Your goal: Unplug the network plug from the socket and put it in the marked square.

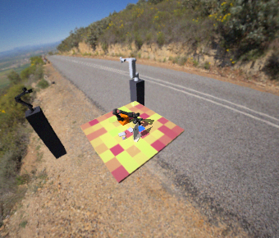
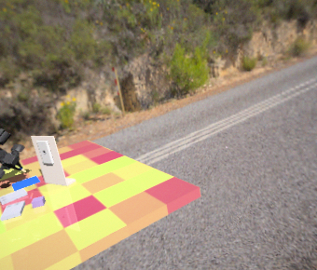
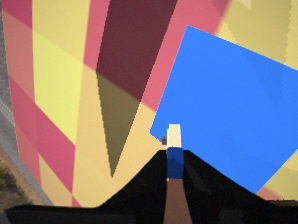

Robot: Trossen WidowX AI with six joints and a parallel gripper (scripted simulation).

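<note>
Right now my gripper tip is 8 cm above the blue marked square. From my gripper tip the other things lie so: network plug right at my gripper tip; then purple block 34 cm to the right, 6 cm below; then grey upright panel 11 cm ahead, 18 cm to the right, 3 cm above.
</note>
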